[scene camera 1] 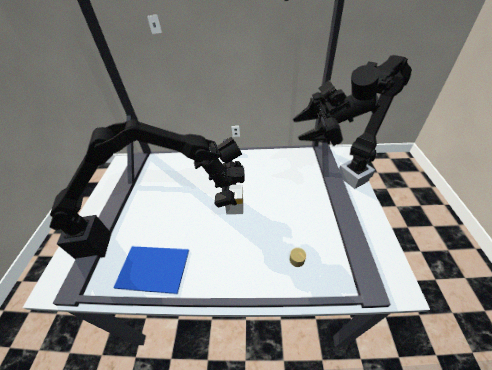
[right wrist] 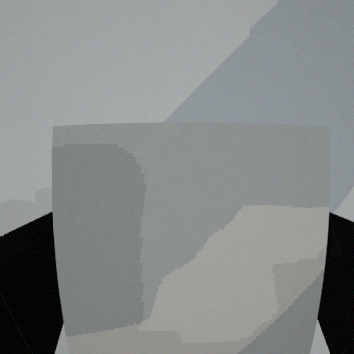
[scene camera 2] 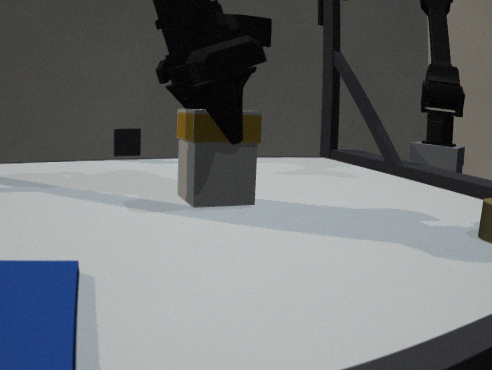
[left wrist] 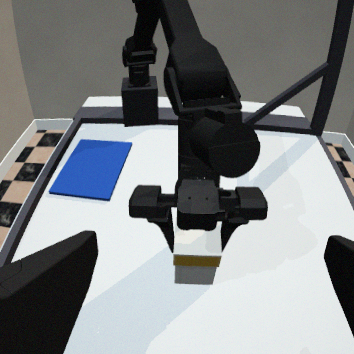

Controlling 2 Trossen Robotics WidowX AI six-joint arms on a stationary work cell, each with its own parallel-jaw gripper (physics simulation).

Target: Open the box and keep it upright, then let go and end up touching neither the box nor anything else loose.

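Frame: origin at the left arm's base, x ahead, y left, z up, level; metres.
Seen in the pictures: left gripper, fingertip midpoint: (scene camera 1: 295, 129) (left wrist: 216, 247); right gripper, fingertip midpoint: (scene camera 1: 236, 196) (right wrist: 188, 214) (scene camera 2: 224, 138) (left wrist: 196, 251); left arm's base at its link origin: (scene camera 1: 357, 167) (scene camera 2: 439, 144); right arm's base at its link origin: (scene camera 1: 76, 228) (left wrist: 138, 82).
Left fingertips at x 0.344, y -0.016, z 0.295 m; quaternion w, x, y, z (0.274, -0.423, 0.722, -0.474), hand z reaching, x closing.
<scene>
Pixels of each thing's top centre, then the offset from my left fingertips to it. "pt": a spot on its surface instead.
- box at its top centre: (scene camera 2: 217, 111) (left wrist: 197, 235) (scene camera 1: 232, 191) dz -0.256, dx +0.170, dy -0.109 m
- orange-yellow band at a spot on its surface: (scene camera 2: 251, 127) pt dz -0.271, dx +0.166, dy -0.068 m
- pale top face at a spot on its surface: (right wrist: 190, 175) pt dz -0.255, dx +0.150, dy -0.098 m
- blue flat square at a spot on its surface: (scene camera 2: 37, 315) pt dz -0.344, dx +0.449, dy +0.024 m
- short yellow-brown cylinder at its top centre: (scene camera 1: 298, 254) dz -0.317, dx +0.099, dy +0.188 m
The box (scene camera 1: 235, 207) (scene camera 2: 225, 175) (left wrist: 195, 274) stands upright near mid-table, with a grey body, an orange-yellow band (scene camera 2: 251, 127) near its top and a pale top face (right wrist: 190, 175). No gap shows between band and body. Whether its base touches the table is unclear. My right gripper (scene camera 1: 235, 199) (scene camera 2: 230, 131) (left wrist: 196, 251) (right wrist: 188, 214) reaches down over it and is shut on its banded upper part, one finger on each side; the far finger is hidden in the second scene view. My left gripper (scene camera 1: 297, 129) is open and empty, raised at the back right, well away from the box.
A blue flat square (scene camera 1: 152, 270) (scene camera 2: 37, 315) (left wrist: 92, 170) lies at the table's front left. A short yellow-brown cylinder (scene camera 1: 298, 256) (scene camera 2: 486, 222) stands at the front right. Dark frame bars (scene camera 1: 220, 301) edge the white table, with upright posts (scene camera 1: 108, 57) behind.
</scene>
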